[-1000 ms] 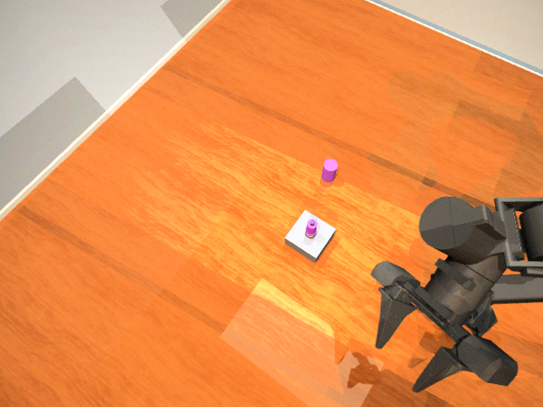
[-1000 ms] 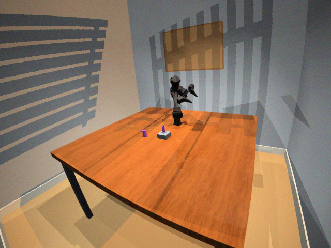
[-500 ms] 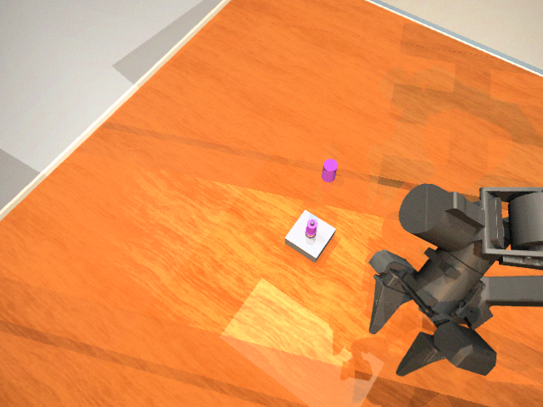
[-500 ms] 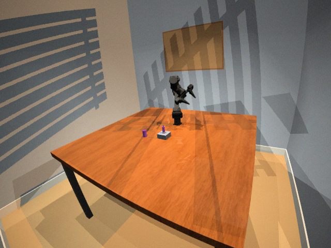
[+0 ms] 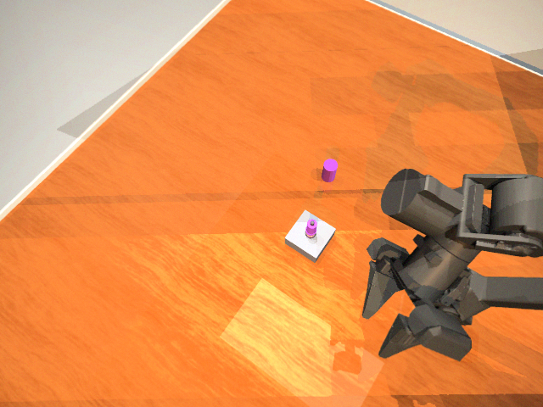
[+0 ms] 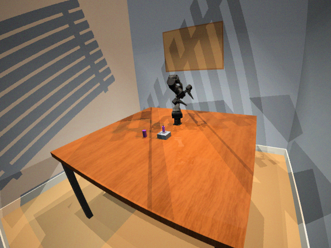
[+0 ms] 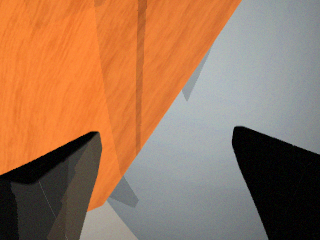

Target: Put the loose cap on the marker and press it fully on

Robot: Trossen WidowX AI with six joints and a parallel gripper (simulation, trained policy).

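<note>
The purple cap lies 220 mm ahead of my gripper tip, 290 mm to the right of it and 200 mm below it. The rest, counted from my gripper tip: grey holder block: 180 mm ahead, 140 mm to the right, 210 mm below; purple marker: 180 mm ahead, 140 mm to the right, 160 mm below.
</note>
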